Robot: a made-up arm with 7 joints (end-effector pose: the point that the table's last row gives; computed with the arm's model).
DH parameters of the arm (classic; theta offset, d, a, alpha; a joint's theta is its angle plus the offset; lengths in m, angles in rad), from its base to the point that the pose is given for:
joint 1: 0 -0.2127 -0.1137 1.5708
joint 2: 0 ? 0.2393 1.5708
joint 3: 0 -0.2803 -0.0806 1.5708
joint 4: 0 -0.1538 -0.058 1.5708
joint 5: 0 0.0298 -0.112 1.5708
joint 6: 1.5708 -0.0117 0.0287 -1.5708
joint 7: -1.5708 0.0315 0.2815 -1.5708
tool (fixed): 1.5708 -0.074 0 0
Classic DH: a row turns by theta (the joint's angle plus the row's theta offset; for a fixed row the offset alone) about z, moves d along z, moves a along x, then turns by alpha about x.
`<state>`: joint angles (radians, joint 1 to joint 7).
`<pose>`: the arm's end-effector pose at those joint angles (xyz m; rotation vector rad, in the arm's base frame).
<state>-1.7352 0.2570 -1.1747 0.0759 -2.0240 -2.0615 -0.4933</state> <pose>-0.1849 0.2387 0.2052 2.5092 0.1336 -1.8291</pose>
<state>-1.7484 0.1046 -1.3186 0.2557 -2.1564 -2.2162 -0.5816</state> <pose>-0.1479 0.1240 0.2537 -2.2819 -0.2598 1.6806</pose>
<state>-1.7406 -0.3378 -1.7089 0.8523 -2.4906 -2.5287 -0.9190</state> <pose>0.0072 -0.1707 0.1085 -1.3973 -0.2974 1.6698</pose>
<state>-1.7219 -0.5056 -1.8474 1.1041 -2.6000 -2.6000 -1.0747</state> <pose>0.0626 -0.2054 -0.0264 -1.1177 -0.2382 1.8184</pose>
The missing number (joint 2, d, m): 0.0967
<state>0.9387 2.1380 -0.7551 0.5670 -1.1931 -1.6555 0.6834</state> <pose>0.0323 -0.8054 -0.2781 -0.0967 -0.0857 0.6007</pose>
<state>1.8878 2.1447 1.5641 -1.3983 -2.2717 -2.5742 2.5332</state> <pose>0.2857 -0.2579 -0.4512 1.9365 -0.7351 -0.0111</pose>
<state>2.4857 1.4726 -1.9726 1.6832 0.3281 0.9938 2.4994</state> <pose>0.6035 -0.5129 0.1266 -0.5525 2.4030 1.1601</pose>
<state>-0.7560 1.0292 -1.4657 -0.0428 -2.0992 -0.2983 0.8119</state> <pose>-0.5946 0.0149 0.1788 -0.5067 -0.3156 -1.4508</pose>
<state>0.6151 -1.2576 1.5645 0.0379 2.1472 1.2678 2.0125</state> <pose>0.1988 -0.0313 0.1898 -1.3548 -0.5806 0.5645</pose>
